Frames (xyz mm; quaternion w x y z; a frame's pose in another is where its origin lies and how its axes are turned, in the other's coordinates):
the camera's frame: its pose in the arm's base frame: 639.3 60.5 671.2 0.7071 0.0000 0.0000 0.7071
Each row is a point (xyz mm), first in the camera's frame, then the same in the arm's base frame.
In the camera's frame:
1: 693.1 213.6 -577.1
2: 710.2 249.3 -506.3
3: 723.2 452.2 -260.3
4: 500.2 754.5 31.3
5: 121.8 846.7 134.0
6: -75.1 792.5 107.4
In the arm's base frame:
1: 425.7 753.6 94.1
2: 390.0 770.7 164.9
3: 187.1 783.7 410.9
4: -115.2 560.7 702.5
5: -207.4 182.3 805.2
6: -153.2 -14.6 778.6

